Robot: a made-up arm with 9 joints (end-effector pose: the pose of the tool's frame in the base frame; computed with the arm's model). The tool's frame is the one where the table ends. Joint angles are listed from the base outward.
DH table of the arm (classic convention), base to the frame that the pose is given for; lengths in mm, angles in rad. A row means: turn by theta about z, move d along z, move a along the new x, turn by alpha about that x. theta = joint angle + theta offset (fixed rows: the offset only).
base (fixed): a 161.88; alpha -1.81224; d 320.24; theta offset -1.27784
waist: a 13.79; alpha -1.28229; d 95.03; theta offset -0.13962
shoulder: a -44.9; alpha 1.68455; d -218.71; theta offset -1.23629
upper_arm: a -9; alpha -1.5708; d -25.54; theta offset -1.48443
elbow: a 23; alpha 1.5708; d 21; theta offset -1.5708
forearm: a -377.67; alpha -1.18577; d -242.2; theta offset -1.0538
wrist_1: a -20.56; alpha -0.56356; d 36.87; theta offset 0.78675
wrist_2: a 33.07; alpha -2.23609; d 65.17; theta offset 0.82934
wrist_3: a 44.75; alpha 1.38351; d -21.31; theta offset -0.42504
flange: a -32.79; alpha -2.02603; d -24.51; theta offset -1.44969
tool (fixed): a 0; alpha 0; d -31.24; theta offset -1.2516
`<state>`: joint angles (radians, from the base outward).
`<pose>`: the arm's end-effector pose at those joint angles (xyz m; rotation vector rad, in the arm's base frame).
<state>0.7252 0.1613 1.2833 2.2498 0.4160 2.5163 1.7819 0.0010 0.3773</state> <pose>-0.1099 -0.0187 0.2925 1.1171 0.4085 -0.7833</pose>
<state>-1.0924 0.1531 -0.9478 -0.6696 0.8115 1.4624 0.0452 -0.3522 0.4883</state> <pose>-0.3380 0.1487 0.6836 0.9659 -0.7799 -0.2090</pose>
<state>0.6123 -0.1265 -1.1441 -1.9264 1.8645 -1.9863 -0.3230 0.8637 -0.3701</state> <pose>-0.1036 0.0374 0.5665 2.2809 -0.9500 -0.0831</pose>
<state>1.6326 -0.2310 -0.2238 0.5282 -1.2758 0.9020 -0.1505 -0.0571 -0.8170</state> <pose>0.4006 -0.7788 0.4355 0.9134 -0.8508 1.0192</pose>
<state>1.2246 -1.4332 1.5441 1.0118 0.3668 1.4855 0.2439 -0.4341 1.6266</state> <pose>0.2438 -0.1218 -0.0961 1.2276 -1.9076 2.1377</pose>
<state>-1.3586 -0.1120 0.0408 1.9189 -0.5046 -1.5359 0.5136 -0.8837 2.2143</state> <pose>0.2879 0.1487 0.6585 1.9621 0.4484 0.3133</pose>
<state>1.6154 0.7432 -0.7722 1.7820 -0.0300 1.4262 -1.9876 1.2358 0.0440</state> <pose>0.0319 -0.5305 -0.0362 0.2692 -1.1814 -2.0495</pose>
